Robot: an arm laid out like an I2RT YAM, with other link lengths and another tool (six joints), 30 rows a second.
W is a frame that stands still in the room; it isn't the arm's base.
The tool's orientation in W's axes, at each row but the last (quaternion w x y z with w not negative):
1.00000, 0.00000, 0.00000, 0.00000
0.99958, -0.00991, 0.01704, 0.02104
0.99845, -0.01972, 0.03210, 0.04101
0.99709, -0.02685, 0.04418, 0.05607
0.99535, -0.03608, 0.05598, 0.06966
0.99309, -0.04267, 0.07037, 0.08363
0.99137, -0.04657, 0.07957, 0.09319
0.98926, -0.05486, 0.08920, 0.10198
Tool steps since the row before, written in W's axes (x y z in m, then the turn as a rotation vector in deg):
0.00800, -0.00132, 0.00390, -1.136, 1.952, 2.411
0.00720, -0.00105, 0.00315, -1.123, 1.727, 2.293
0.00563, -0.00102, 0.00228, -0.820, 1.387, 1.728
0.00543, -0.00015, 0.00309, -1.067, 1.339, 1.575
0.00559, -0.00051, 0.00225, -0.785, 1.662, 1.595
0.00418, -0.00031, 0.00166, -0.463, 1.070, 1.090
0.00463, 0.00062, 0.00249, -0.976, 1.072, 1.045
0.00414, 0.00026, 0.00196, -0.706, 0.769, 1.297
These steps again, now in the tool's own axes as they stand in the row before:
0.00800, -0.00132, 0.00390, -1.136, 1.952, 2.411
0.00704, -0.00141, 0.00337, -1.128, 1.729, 2.289
0.00537, -0.00157, 0.00258, -0.817, 1.386, 1.730
0.00508, -0.00092, 0.00353, -1.053, 1.374, 1.554
0.00517, -0.00145, 0.00278, -0.734, 1.651, 1.630
0.00379, -0.00115, 0.00216, -0.441, 1.051, 1.117
0.00419, -0.00048, 0.00320, -0.930, 1.155, 0.997
0.00367, -0.00080, 0.00263, -0.776, 0.781, 1.249

